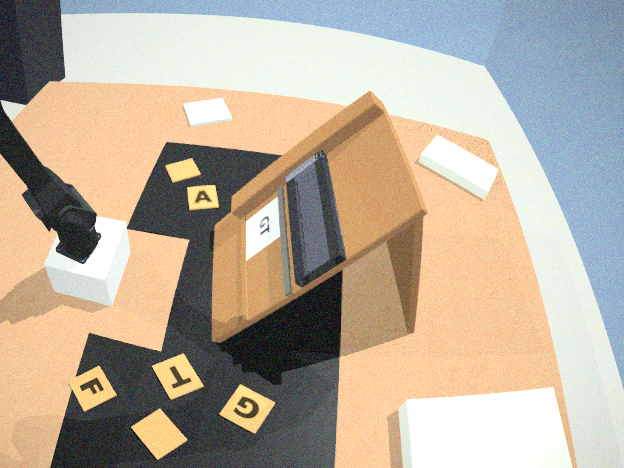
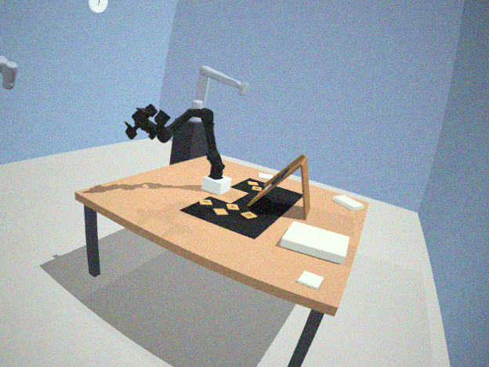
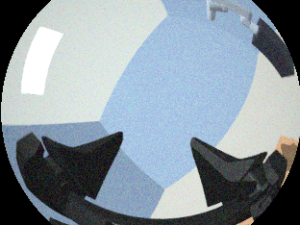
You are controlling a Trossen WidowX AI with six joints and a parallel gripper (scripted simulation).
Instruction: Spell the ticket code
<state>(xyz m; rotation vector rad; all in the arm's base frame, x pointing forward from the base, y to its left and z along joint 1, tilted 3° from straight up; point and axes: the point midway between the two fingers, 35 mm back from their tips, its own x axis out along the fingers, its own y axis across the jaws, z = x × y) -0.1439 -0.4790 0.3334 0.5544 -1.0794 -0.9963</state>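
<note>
The g tile lies 47 cm ahead of my gripper tip, 40 cm to the left of it and 40 cm below it. Also, from my gripper tip: white ticket: 65 cm to the left, 41 cm ahead, 31 cm below; then black mat: 56 cm to the left, 40 cm below, 33 cm ahead; then large white slab: 83 cm ahead, 40 cm to the left, 39 cm below.
</note>
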